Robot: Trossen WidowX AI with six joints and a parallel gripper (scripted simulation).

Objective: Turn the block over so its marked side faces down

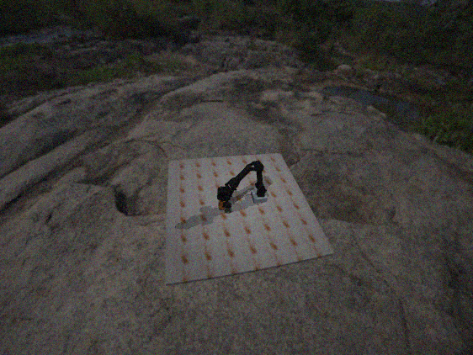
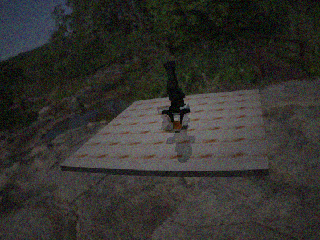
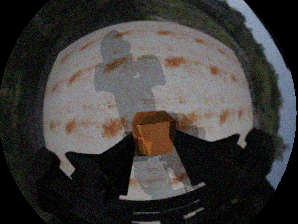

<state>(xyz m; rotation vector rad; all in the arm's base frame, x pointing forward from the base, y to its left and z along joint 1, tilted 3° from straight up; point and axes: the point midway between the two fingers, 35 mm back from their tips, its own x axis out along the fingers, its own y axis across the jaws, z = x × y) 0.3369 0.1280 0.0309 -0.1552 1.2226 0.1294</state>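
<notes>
The orange block is 10 mm behind my gripper tip and 10 mm below it.
</notes>
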